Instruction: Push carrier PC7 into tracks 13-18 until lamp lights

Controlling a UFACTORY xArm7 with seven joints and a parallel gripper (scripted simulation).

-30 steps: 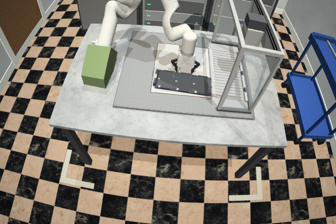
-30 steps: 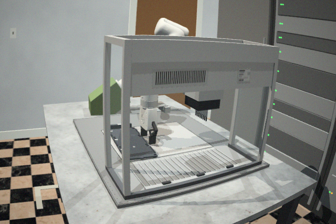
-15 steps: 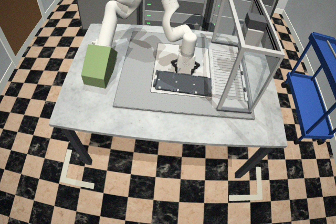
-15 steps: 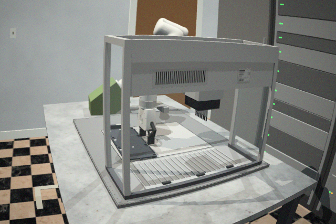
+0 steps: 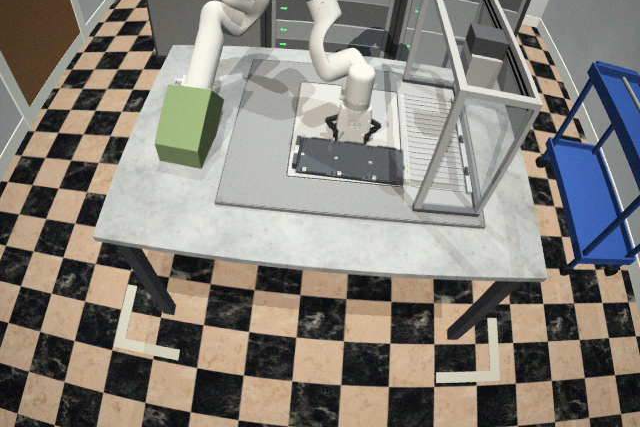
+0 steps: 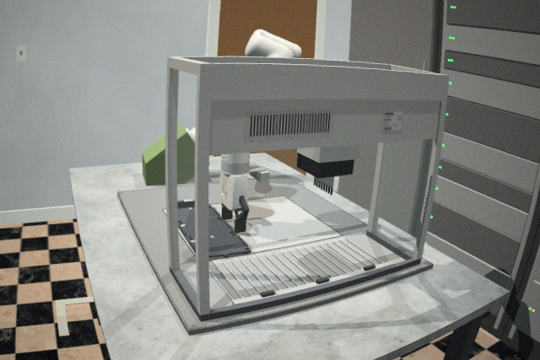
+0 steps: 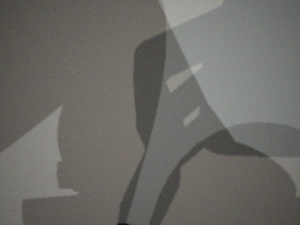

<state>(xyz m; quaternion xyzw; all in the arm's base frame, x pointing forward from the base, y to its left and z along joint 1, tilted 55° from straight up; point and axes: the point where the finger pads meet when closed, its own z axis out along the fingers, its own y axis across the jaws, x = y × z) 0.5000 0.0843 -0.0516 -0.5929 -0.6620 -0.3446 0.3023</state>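
My hand is 10 mm short of the carrier PC7 and 80 mm to the left of it.
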